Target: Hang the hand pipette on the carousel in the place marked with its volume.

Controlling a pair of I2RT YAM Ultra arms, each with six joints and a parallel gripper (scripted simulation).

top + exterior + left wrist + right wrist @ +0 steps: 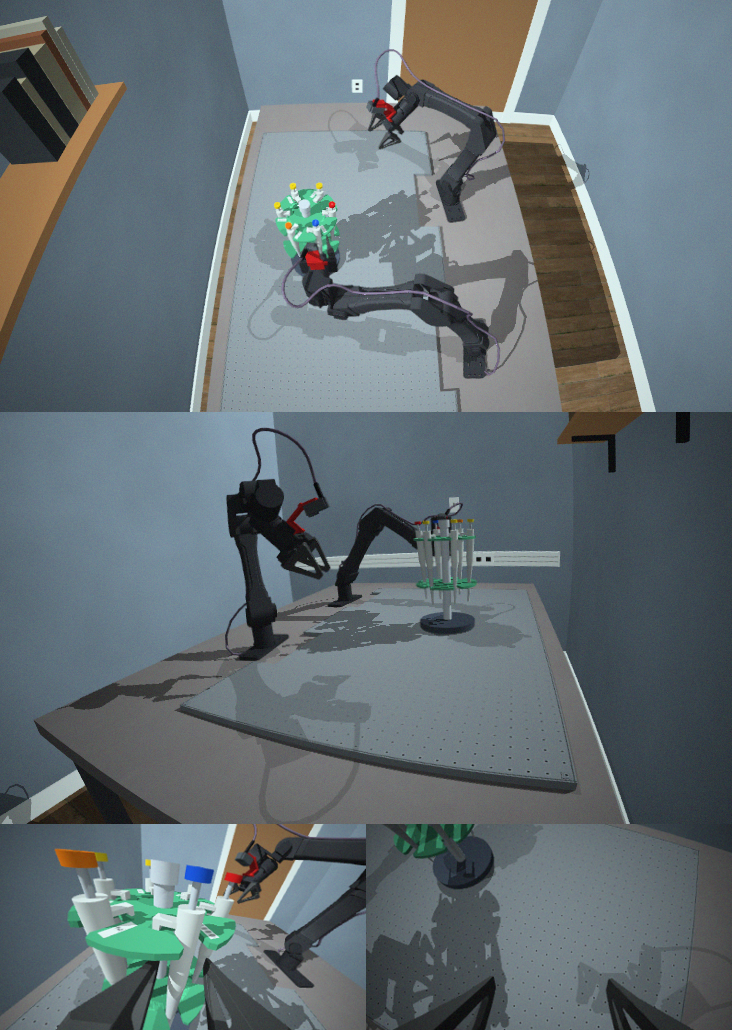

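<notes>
My left hand is 1 cm short of the white hand pipette and 3 cm above it.
</notes>
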